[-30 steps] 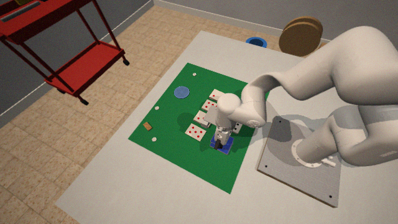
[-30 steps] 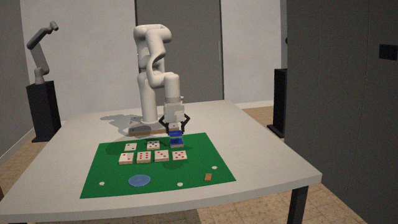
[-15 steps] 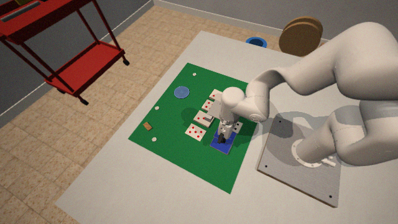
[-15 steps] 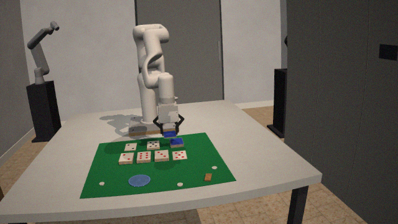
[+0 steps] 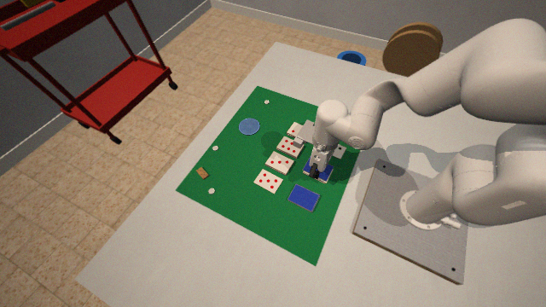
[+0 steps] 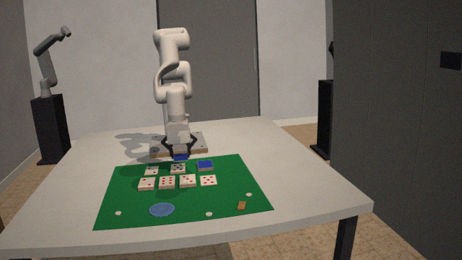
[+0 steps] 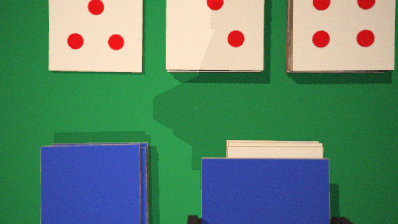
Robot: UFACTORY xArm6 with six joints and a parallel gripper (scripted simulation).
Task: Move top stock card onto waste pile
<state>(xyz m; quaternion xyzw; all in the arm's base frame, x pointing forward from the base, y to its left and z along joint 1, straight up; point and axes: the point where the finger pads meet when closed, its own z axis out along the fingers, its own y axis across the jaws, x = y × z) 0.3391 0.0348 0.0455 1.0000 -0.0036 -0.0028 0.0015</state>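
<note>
Right now my hand is 1 cm past the card, 14 cm to the left of it and 7 cm above it. The rest, counted from my hand: green mat 16 cm ahead, 1 cm to the right, 8 cm below; then wooden block 37 cm ahead, 20 cm to the left, 7 cm below.
</note>
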